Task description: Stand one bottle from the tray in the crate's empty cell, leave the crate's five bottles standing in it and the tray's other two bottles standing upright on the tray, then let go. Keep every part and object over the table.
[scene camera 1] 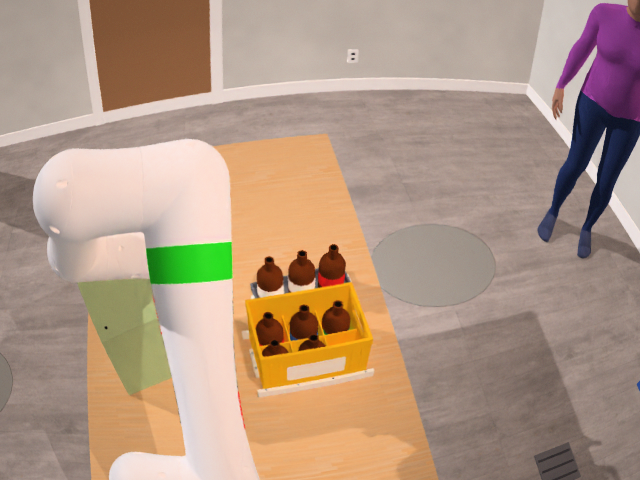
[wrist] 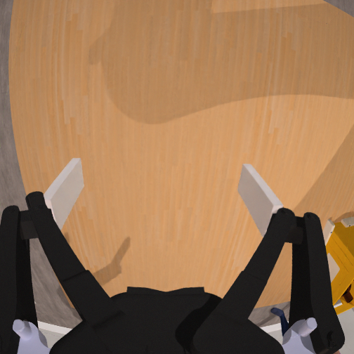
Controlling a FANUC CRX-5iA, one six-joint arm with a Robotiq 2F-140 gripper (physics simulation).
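Three brown bottles stand upright on the grey tray (scene camera 1: 253,289) behind the crate: two with white labels (scene camera 1: 269,277) (scene camera 1: 301,271) and one with a red label (scene camera 1: 331,265). The yellow crate (scene camera 1: 356,357) (wrist: 344,245) holds five brown bottles, three in the back row (scene camera 1: 269,330) (scene camera 1: 303,325) (scene camera 1: 336,320) and two in the front row (scene camera 1: 274,349) (scene camera 1: 312,344). Its front right cell is empty. My gripper (wrist: 161,174) is wide open with nothing between its fingers, above the wooden table. The crate shows at the right edge of the wrist view. In the scene view the gripper is hidden behind the arm.
The white arm (scene camera 1: 193,330) crosses the left half of the scene view. A green block (scene camera 1: 136,335) stands partly behind it on the table (scene camera 1: 279,186). White strips (scene camera 1: 315,383) lie along the crate's front and left sides. A person (scene camera 1: 610,67) stands off the table at the right.
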